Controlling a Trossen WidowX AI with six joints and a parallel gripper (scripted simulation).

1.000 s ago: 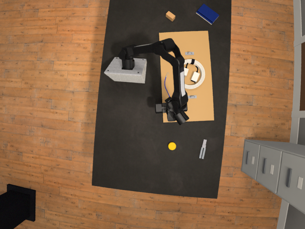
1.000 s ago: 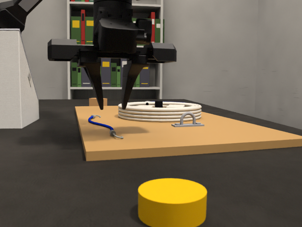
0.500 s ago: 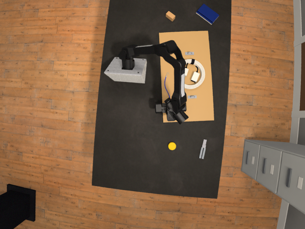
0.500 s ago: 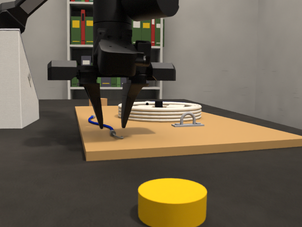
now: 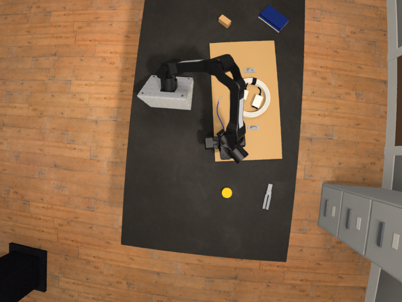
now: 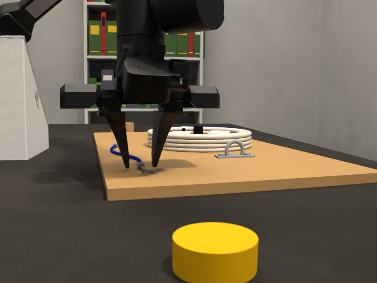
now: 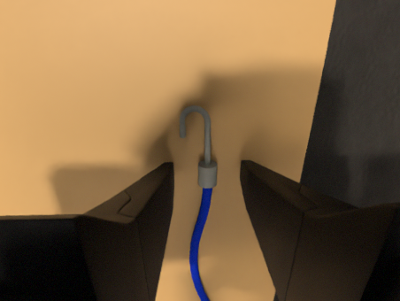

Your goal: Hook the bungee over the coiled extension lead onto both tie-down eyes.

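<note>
Now: the tan board 230 mm to the left of my hand, 90 mm ahead of it and 40 mm below it. From my hand the other things lie so: block 640 mm to the left, 60 mm behind, 30 mm below; then yellow puck 250 mm to the right, 40 mm below, 40 mm ahead; then grey clip 260 mm ahead, 240 mm to the right, 40 mm below.
</note>
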